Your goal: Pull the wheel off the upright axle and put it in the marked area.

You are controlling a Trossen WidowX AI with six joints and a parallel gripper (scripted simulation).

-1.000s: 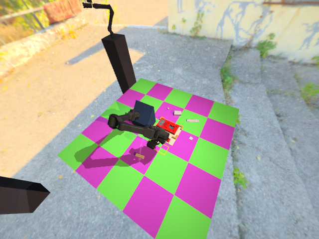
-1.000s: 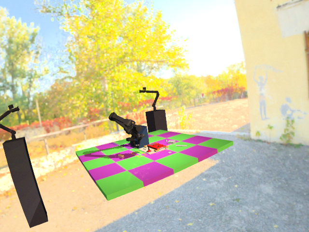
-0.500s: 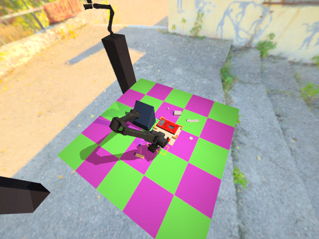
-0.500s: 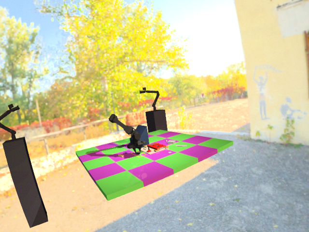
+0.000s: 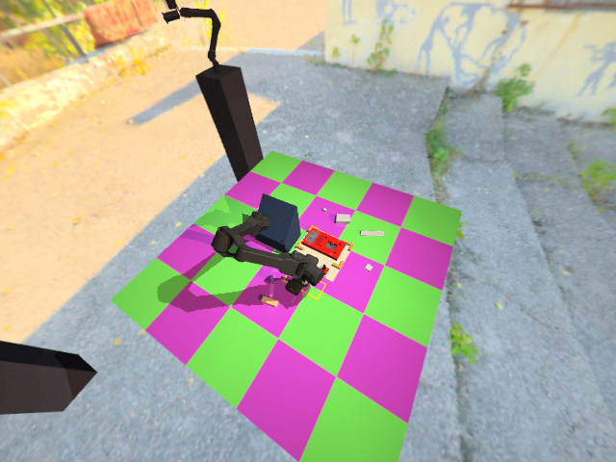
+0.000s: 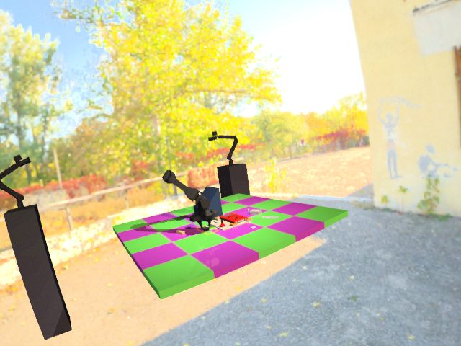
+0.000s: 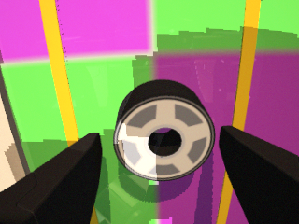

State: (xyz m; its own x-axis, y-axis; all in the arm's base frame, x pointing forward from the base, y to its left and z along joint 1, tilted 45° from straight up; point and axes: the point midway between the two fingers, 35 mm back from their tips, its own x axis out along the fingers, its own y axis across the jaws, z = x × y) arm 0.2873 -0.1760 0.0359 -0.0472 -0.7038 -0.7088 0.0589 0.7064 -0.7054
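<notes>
Now: the wheel right at my gripper tip.
</notes>
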